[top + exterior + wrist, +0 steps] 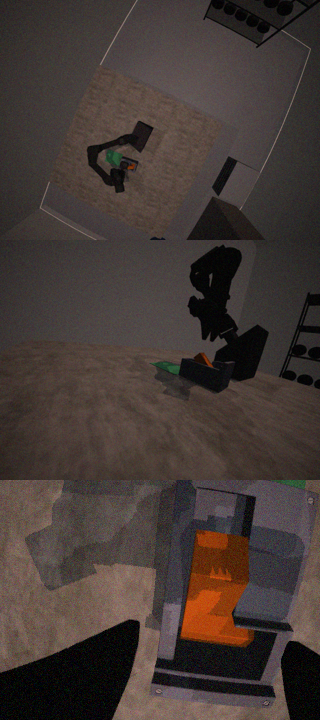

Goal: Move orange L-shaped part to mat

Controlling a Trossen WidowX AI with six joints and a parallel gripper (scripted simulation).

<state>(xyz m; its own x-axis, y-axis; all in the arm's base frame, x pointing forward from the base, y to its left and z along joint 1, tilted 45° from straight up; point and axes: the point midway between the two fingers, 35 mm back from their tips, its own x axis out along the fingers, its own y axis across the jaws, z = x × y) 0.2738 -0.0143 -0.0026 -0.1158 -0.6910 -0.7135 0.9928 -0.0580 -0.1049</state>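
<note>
Right now my gripper tip is 2 cm past the orange L-shaped part, 3 cm to the right of it and 10 cm above it. Also, from my gripper tip: green mat (1 cm behind, 15 cm to the right, 16 cm below).
</note>
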